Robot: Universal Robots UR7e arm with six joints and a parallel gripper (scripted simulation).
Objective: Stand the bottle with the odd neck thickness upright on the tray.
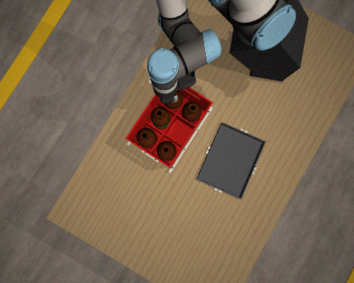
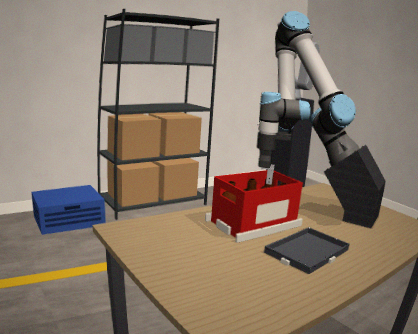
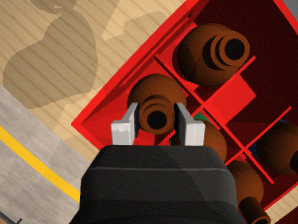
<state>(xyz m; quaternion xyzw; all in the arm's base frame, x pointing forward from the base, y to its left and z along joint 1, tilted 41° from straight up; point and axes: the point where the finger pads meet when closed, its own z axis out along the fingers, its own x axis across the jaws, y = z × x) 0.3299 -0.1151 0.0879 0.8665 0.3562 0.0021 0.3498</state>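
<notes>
My gripper is now 90 mm short of the red crate, 30 mm to the right of it and 80 mm above it. Round my hand: dark grey tray: 100 mm ahead, 310 mm to the left, 150 mm below.
</notes>
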